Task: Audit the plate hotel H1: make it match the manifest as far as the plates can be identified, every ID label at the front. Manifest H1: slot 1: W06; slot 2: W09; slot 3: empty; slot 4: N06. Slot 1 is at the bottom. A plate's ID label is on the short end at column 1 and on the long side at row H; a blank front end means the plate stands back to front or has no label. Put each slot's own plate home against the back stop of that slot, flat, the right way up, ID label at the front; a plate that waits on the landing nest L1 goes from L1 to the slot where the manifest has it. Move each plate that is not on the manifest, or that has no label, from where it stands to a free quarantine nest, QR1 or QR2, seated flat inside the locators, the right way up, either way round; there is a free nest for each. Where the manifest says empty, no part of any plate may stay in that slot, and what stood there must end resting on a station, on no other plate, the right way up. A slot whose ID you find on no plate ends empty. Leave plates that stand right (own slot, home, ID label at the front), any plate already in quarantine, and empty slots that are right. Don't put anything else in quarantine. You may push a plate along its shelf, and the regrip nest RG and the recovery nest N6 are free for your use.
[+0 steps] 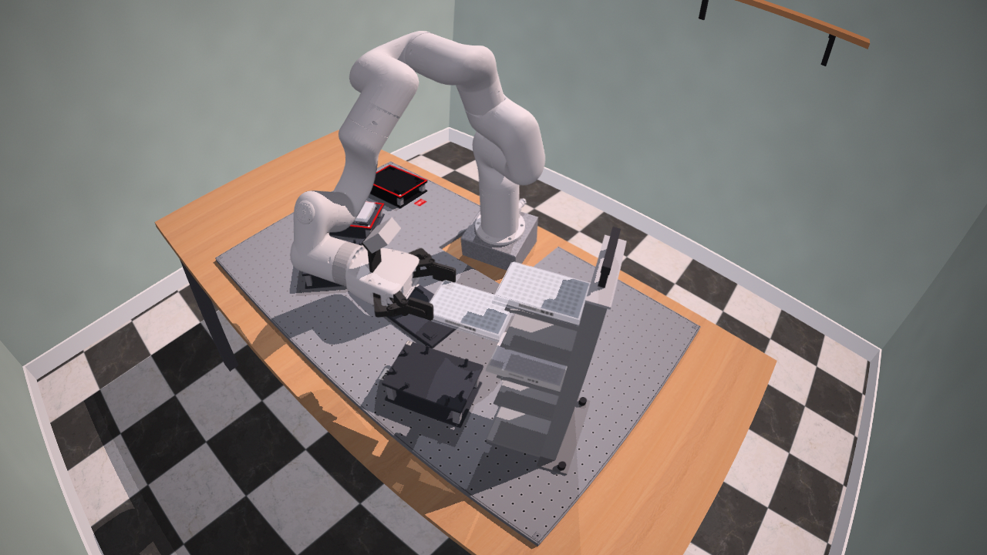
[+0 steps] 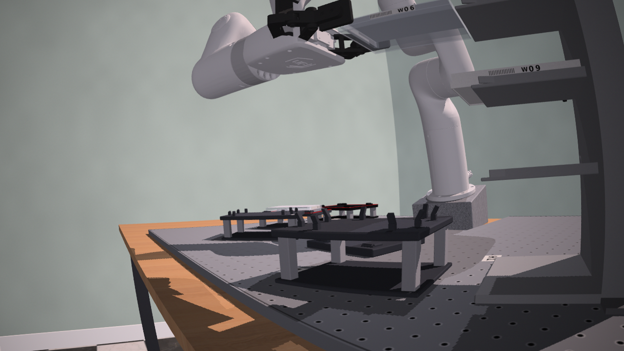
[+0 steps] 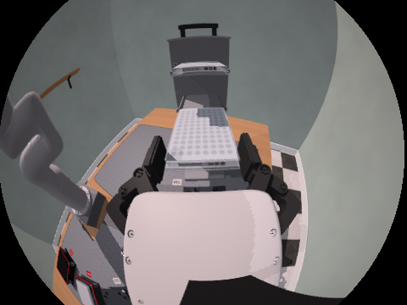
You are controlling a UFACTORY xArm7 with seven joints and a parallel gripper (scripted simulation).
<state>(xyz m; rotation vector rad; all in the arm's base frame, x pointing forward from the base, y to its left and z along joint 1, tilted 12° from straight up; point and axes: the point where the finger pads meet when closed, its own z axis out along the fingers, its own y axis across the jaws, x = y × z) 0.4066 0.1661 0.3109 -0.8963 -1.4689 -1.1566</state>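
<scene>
Now: hand 1 cm past the clear well plate W06, 5 cm to the right of it and 2 cm above it. Round my hand: plate labelled W09: 4 cm behind, 16 cm to the left, 10 cm below; then clear plate labelled N06: 4 cm behind, 16 cm to the left, 6 cm above; then raised black nest: 1 cm to the right, 23 cm below.
</scene>
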